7 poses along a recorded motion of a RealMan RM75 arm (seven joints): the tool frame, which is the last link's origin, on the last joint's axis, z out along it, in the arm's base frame.
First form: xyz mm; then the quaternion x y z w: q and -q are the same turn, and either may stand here.
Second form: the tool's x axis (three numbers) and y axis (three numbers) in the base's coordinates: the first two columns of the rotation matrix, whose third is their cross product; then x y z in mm. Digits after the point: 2 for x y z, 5 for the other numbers.
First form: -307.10 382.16 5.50 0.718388 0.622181 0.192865 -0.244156
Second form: 0.15139 0.79976 0.58092 0.98811 -0.10656 -0.11080 -307.10 382.16 5.50
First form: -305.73 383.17 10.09 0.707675 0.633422 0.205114 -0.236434
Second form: 0.11341 0.79952 0.58983 0.99351 -0.08575 -0.07479 -305.73 383.17 10.09
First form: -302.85 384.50 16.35 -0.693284 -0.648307 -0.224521 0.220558
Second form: 0.05858 0.79988 0.59729 0.99796 -0.06210 -0.01470 -302.85 384.50 16.35
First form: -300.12 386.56 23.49 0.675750 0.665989 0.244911 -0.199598
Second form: -0.00705 0.80232 0.59686 0.99785 -0.03324 0.05646 -300.12 386.56 23.49
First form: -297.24 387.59 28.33 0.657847 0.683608 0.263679 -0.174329
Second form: -0.07369 0.80749 0.58527 0.99135 -0.00458 0.13114 -297.24 387.59 28.33
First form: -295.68 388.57 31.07 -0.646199 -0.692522 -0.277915 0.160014
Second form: -0.11365 0.80607 0.58080 0.98395 0.01038 0.17812 -295.68 388.57 31.07
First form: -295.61 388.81 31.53 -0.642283 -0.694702 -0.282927 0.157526
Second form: -0.12532 0.80325 0.58231 0.98153 0.01485 0.19075 -295.61 388.81 31.53
